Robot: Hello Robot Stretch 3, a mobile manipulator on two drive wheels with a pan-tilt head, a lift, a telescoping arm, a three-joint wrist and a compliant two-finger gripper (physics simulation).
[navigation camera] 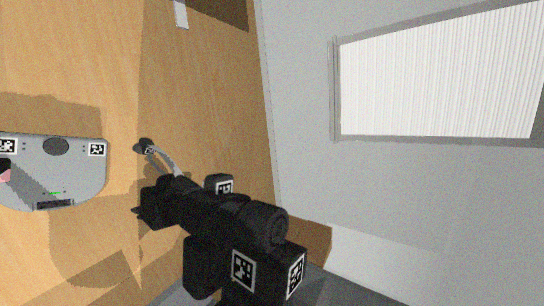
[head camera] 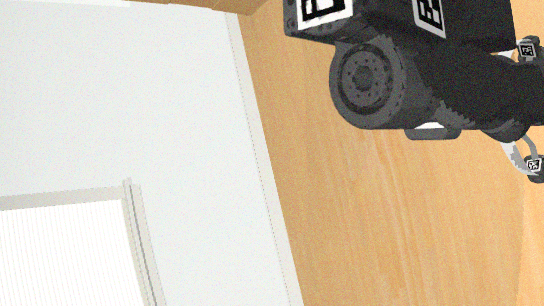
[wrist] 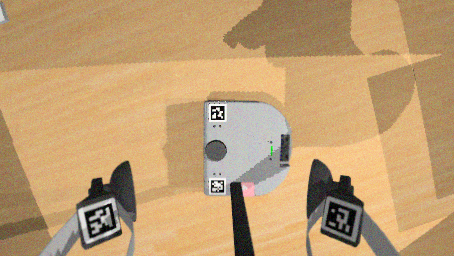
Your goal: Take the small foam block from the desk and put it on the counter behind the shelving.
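Seen in the pictures: gripper, fingertip midpoint: (navigation camera: 140,177) (wrist: 221,180); robot's base, link origin: (navigation camera: 56,145) (wrist: 218,141).
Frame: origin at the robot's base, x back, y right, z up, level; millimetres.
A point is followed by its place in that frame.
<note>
My gripper (head camera: 532,109) @[x 23, y 126, z 818 mm] (navigation camera: 142,178) @[x 23, y 126, z 818 mm] (wrist: 221,180) @[x 23, y 126, z 818 mm] is open, its two fingers wide apart above the wooden floor, with no object between them. The wrist and gripper body show at the top right of the head view and at the lower middle of the navigation view. The small foam block does not show in these views. I cannot make out the desk, the counter or the shelving in them.
The robot's grey base (navigation camera: 75,175) @[x 120, y 62, z 160 mm] (wrist: 245,125) @[x 97, y 88, z 160 mm] stands on the wooden floor (head camera: 400,225) @[x -383, y 847, z 0 mm] (navigation camera: 200,75) @[x -600, y 709, z 0 mm] (wrist: 125,115) @[x -381, y 107, z 0 mm] below the gripper. A pale wall (head camera: 150,100) @[x 179, y 1798, z 632 mm] (navigation camera: 400,190) @[x 199, y 1805, z 1365 mm] with a framed, white ribbed panel (head camera: 60,250) @[x -438, y 1593, z 1171 mm] (navigation camera: 430,95) @[x -540, y 1560, z 1484 mm] runs beside the floor. A small white piece (navigation camera: 181,16) shows at the navigation view's top.
</note>
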